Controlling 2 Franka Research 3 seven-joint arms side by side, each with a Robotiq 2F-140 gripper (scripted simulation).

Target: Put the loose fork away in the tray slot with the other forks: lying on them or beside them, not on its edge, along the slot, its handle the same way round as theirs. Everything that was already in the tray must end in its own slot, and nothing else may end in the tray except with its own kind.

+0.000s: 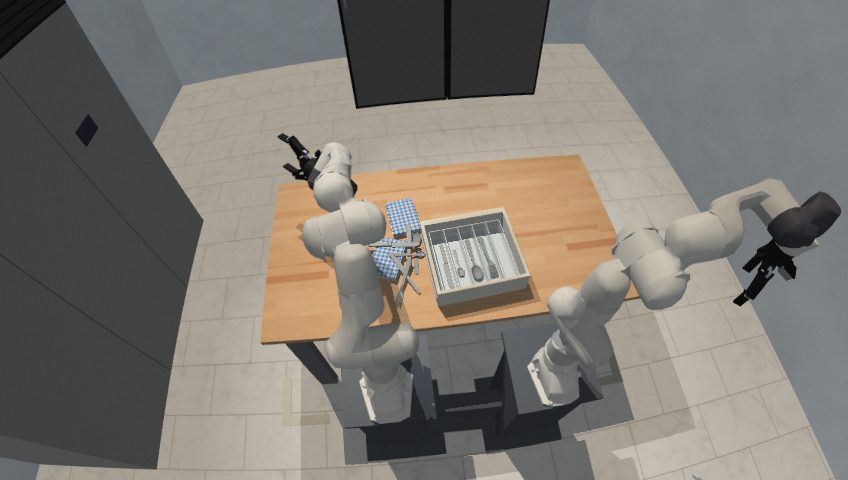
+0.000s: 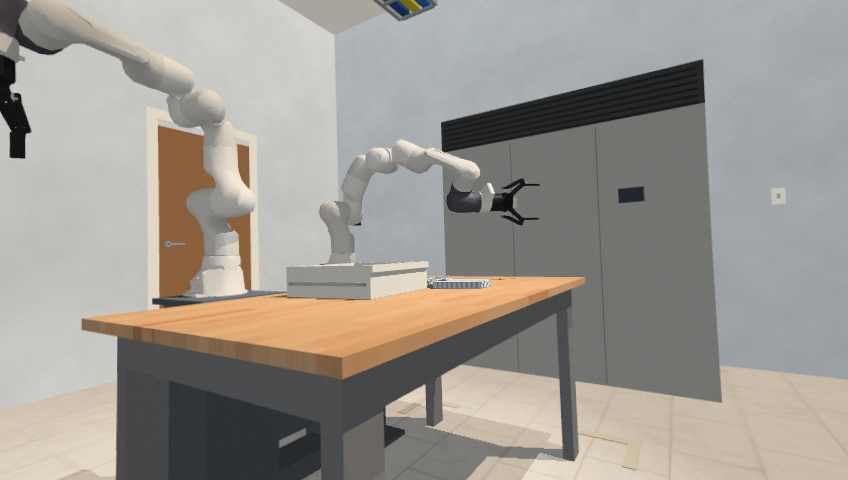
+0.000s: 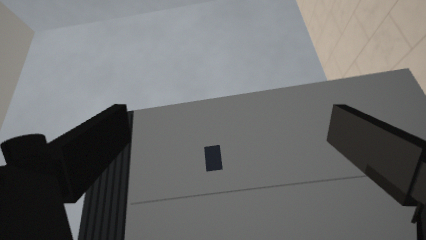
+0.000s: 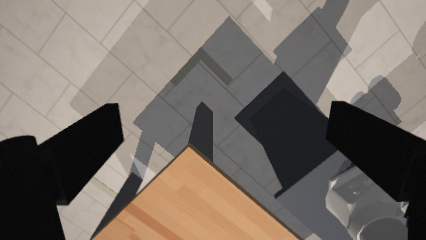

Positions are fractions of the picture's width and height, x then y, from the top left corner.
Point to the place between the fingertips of my left gripper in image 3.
At 0.54, 0.51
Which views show the cutlery tray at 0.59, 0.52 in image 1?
Image 1 only.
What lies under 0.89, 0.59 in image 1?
My right gripper.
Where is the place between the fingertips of my right gripper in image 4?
0.53, 0.51
